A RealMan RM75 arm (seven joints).
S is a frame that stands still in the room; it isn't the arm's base.
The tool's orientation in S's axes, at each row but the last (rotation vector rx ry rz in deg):
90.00, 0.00, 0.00
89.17, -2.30, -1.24
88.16, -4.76, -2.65
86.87, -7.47, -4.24
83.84, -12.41, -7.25
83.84, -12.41, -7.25
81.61, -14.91, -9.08
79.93, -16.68, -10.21
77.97, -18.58, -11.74
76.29, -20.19, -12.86
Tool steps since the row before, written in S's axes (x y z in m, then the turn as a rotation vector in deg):
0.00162, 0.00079, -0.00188, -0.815, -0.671, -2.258
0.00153, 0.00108, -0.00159, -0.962, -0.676, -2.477
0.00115, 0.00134, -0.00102, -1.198, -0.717, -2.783
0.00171, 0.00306, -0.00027, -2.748, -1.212, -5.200
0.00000, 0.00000, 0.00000, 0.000, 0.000, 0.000
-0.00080, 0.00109, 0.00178, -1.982, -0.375, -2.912
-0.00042, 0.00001, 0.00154, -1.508, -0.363, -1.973
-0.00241, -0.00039, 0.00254, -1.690, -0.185, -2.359
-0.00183, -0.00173, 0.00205, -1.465, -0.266, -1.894
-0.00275, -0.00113, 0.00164, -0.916, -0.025, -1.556
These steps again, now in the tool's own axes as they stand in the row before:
0.00162, -0.00188, -0.00079, -0.815, -2.258, 0.671
0.00147, -0.00159, -0.00116, -0.965, -2.475, 0.679
0.00101, -0.00100, -0.00146, -1.204, -2.777, 0.730
0.00129, -0.00016, -0.00327, -2.771, -5.166, 1.304
0.00000, 0.00000, 0.00000, 0.000, 0.000, 0.000
-0.00089, 0.00192, -0.00072, -2.049, -2.840, 0.534
-0.00028, 0.00154, 0.00030, -1.518, -1.932, 0.511
-0.00193, 0.00255, 0.00148, -1.781, -2.273, 0.342
-0.00092, 0.00174, 0.00258, -1.493, -1.844, 0.420
-0.00194, 0.00145, 0.00238, -1.029, -1.483, 0.062

